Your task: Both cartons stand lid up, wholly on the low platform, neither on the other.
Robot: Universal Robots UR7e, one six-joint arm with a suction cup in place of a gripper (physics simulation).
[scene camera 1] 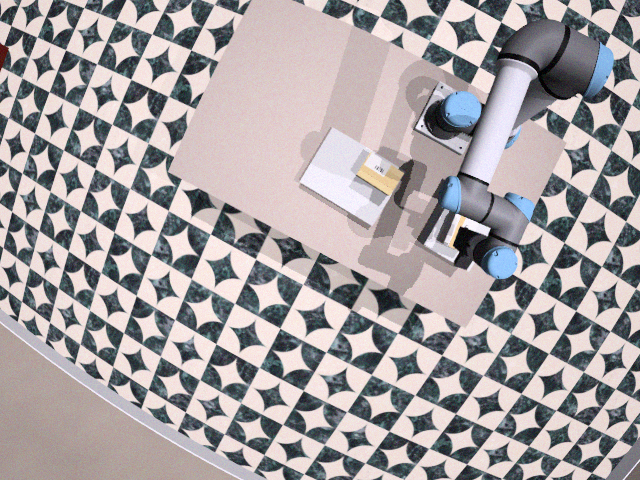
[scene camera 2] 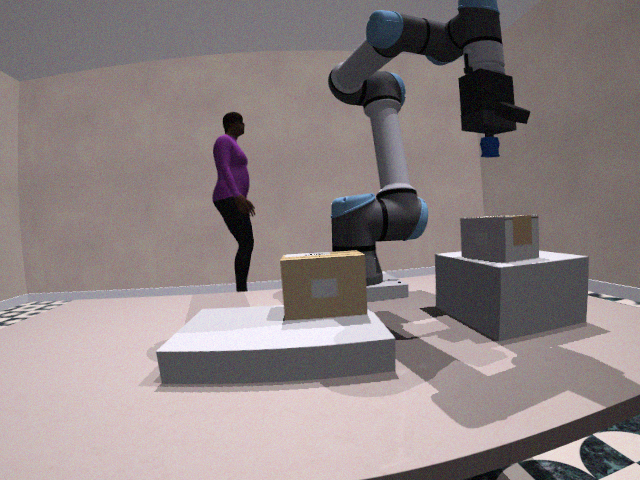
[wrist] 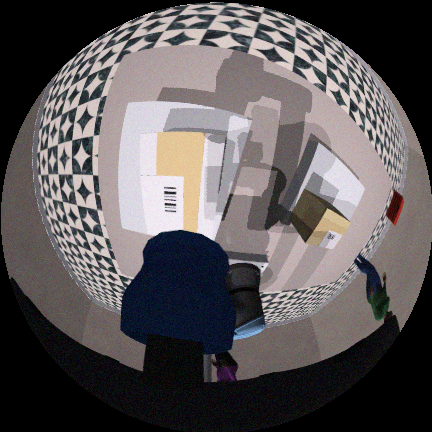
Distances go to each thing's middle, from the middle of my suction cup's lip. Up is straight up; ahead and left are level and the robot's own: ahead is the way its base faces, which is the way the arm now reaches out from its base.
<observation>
I see the taller block (scene camera 2: 503,300) 26 cm below my suction cup, 5 cm to the left of it and 3 cm behind it. Round my suction cup: low platform (scene camera 2: 248,344): 39 cm to the right, 30 cm below, 8 cm behind.
</observation>
